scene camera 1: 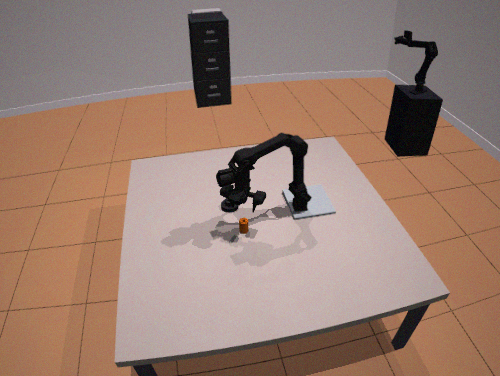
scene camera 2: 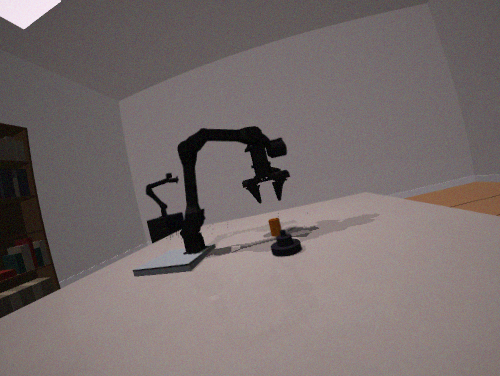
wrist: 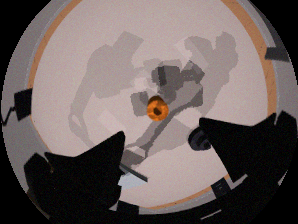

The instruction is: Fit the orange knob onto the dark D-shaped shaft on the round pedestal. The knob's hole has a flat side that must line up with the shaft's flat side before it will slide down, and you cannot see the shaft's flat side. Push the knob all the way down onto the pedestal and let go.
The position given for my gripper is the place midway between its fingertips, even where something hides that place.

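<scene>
My gripper [scene camera 2: 269,201]: open, holding nothing. Gripper also in the wrist view [wrist: 162,128] and in scene camera 1 [scene camera 1: 243,209].
</scene>
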